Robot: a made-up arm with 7 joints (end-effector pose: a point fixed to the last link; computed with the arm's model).
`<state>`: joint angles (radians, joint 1 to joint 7).
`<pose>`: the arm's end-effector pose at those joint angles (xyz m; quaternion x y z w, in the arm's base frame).
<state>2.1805 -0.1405 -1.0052 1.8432 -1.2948 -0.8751 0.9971</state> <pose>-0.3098 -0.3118 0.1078 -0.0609 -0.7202 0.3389 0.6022</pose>
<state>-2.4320 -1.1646 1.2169 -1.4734 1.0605 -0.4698 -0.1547</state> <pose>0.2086 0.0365 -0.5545 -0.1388 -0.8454 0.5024 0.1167</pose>
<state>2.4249 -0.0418 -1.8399 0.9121 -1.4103 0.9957 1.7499</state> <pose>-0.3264 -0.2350 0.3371 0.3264 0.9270 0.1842 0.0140</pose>
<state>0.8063 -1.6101 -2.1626 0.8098 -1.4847 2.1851 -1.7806</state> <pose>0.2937 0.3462 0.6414 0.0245 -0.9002 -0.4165 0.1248</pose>
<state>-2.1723 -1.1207 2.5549 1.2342 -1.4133 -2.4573 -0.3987</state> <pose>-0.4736 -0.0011 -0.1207 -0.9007 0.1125 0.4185 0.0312</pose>
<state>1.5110 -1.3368 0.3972 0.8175 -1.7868 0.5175 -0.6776</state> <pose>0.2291 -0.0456 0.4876 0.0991 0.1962 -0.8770 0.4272</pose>
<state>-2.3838 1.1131 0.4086 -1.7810 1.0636 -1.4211 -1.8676</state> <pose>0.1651 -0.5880 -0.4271 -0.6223 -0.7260 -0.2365 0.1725</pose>
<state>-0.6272 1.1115 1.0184 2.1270 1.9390 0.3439 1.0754</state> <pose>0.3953 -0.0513 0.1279 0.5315 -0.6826 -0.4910 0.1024</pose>
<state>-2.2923 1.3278 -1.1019 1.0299 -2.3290 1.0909 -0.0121</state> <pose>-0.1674 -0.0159 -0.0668 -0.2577 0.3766 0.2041 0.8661</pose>
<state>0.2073 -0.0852 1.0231 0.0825 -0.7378 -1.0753 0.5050</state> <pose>0.2957 0.3617 0.2044 0.3015 -0.6262 -0.3906 0.6036</pose>
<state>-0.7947 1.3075 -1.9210 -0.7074 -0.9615 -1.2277 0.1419</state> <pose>0.4452 -0.0208 -0.5271 0.6127 -0.5338 0.5822 0.0265</pose>
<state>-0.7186 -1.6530 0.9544 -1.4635 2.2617 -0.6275 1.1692</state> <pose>0.5781 0.1408 0.2748 -0.1173 0.5818 0.7905 0.1510</pose>
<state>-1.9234 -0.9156 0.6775 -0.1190 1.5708 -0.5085 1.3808</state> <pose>0.2874 0.0802 -0.1331 -0.1415 0.5372 0.8166 0.1567</pose>
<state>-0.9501 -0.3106 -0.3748 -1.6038 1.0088 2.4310 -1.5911</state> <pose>0.3797 -0.3357 -0.2906 0.9193 0.3465 -0.1837 0.0335</pose>
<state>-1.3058 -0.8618 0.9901 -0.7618 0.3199 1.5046 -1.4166</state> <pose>0.3882 -0.2130 -0.0763 0.8495 0.3760 0.3156 0.1933</pose>
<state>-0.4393 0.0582 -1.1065 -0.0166 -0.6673 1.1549 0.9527</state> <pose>0.4056 -0.1397 0.1122 -0.1549 0.1064 0.5796 0.7930</pose>
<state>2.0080 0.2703 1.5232 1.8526 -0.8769 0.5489 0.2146</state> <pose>-0.3741 -0.4120 0.4169 0.8674 0.3165 -0.0008 0.3839</pose>
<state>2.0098 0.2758 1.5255 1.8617 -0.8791 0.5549 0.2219</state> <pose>-0.3786 -0.4109 0.4134 0.8693 0.3105 0.0010 0.3846</pose>
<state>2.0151 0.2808 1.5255 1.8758 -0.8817 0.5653 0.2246</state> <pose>-0.3860 -0.4098 0.4076 0.8735 0.3006 0.0016 0.3830</pose>
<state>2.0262 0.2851 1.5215 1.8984 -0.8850 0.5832 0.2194</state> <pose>-0.3983 -0.4083 0.3981 0.8813 0.2843 0.0003 0.3775</pose>
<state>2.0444 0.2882 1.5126 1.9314 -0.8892 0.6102 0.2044</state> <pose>-0.4163 -0.4061 0.3840 0.8933 0.2598 -0.0033 0.3668</pose>
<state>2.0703 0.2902 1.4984 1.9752 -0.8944 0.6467 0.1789</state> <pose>-0.4401 -0.4027 0.3647 0.9087 0.2268 -0.0088 0.3504</pose>
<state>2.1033 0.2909 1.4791 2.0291 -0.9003 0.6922 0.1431</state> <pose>-0.4690 -0.3972 0.3402 0.9262 0.1855 -0.0156 0.3279</pose>
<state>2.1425 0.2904 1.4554 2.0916 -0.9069 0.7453 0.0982</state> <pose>-0.5016 -0.3889 0.3110 0.9440 0.1366 -0.0224 0.2996</pose>
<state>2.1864 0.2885 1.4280 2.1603 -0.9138 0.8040 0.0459</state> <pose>-0.5361 -0.3774 0.2780 0.9599 0.0820 -0.0283 0.2664</pose>
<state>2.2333 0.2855 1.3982 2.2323 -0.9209 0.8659 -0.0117</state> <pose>-0.5705 -0.3625 0.2422 0.9725 0.0239 -0.0321 0.2296</pose>
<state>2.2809 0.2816 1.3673 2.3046 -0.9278 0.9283 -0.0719</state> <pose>-0.6027 -0.3445 0.2053 0.9804 -0.0350 -0.0332 0.1911</pose>
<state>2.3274 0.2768 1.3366 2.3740 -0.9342 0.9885 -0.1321</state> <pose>-0.6312 -0.3246 0.1689 0.9834 -0.0920 -0.0314 0.1529</pose>
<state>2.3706 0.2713 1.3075 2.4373 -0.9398 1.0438 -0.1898</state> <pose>-0.6548 -0.3040 0.1347 0.9822 -0.1442 -0.0270 0.1171</pose>
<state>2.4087 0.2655 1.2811 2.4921 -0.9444 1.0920 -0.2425</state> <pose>-0.6733 -0.2845 0.1043 0.9779 -0.1895 -0.0210 0.0854</pose>
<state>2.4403 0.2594 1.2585 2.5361 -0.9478 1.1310 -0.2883</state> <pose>-0.6869 -0.2677 0.0791 0.9722 -0.2261 -0.0142 0.0589</pose>
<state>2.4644 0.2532 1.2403 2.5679 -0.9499 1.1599 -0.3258</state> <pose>-0.6963 -0.2548 0.0598 0.9666 -0.2532 -0.0077 0.0386</pose>
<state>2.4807 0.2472 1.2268 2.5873 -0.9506 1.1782 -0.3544</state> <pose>-0.7023 -0.2465 0.0468 0.9624 -0.2705 -0.0024 0.0243</pose>
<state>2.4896 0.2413 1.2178 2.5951 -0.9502 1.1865 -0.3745</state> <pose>-0.7057 -0.2429 0.0399 0.9602 -0.2789 0.0013 0.0157</pose>
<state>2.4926 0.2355 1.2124 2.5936 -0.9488 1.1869 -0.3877</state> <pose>-0.7072 -0.2431 0.0379 0.9599 -0.2802 0.0035 0.0117</pose>
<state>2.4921 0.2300 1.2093 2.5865 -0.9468 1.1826 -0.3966</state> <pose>-0.7077 -0.2456 0.0388 0.9608 -0.2771 0.0046 0.0103</pose>
